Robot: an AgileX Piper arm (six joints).
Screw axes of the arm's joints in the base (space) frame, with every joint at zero. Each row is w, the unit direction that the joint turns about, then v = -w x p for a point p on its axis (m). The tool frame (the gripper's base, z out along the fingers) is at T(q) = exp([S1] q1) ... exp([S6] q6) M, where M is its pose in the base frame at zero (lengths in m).
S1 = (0, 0, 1, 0, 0, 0)
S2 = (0, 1, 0, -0.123, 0, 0)
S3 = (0, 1, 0, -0.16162, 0, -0.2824)
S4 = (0.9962, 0, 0.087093, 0, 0.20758, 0)
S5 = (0, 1, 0, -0.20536, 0, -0.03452)
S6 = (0.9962, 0, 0.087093, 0, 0.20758, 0)
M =
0.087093 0 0.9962 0.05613
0 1 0 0
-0.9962 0 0.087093 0.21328
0 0 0 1
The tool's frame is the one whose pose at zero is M.
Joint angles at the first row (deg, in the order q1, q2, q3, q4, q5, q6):
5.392, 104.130, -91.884, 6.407, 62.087, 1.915
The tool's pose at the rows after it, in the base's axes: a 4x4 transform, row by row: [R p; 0 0 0 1], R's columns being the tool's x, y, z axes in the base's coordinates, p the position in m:
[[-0.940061, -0.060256, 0.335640, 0.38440], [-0.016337, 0.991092, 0.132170, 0.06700], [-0.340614, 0.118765, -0.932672, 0.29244], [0, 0, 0, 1]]
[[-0.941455, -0.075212, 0.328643, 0.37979], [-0.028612, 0.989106, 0.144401, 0.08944], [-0.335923, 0.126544, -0.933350, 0.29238], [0, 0, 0, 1]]
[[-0.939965, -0.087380, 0.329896, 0.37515], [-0.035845, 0.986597, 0.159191, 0.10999], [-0.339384, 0.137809, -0.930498, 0.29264], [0, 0, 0, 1]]
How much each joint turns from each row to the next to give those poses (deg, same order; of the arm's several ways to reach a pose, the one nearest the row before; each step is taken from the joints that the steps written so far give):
3.439, 0.045, 0.001, -1.275, 0.038, 3.067
3.471, 0.001, -0.002, -0.521, 0.001, 2.825
3.166, -0.002, 0.002, -0.344, -0.527, 2.670

